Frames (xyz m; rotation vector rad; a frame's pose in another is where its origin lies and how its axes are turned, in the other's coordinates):
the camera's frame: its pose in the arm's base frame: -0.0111 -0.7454 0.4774 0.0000 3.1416 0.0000
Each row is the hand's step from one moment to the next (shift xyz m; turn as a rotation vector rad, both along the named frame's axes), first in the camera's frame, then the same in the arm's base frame.
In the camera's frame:
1: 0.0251 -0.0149 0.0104 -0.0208 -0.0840 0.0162
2: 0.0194 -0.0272 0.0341 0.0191 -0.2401 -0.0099
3: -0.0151 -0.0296 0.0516 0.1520 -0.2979 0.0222
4: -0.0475 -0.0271 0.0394 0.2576 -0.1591 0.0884
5: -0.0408 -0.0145 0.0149 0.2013 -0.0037 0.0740
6: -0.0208 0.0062 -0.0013 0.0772 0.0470 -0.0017
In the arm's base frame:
1: -0.0251 -0.0149 -0.0104 0.0208 -0.0840 -0.0162
2: -0.0194 -0.0272 -0.0341 -0.0191 -0.2401 0.0099
3: 0.0151 -0.0296 -0.0516 -0.1520 -0.2979 -0.0222
4: 0.0475 -0.0271 -0.0394 -0.2576 -0.1591 -0.0884
5: 0.0408 -0.0145 -0.0149 -0.2013 -0.0037 -0.0740
6: 0.0208 0.0062 0.0013 -0.0772 0.0470 0.0017

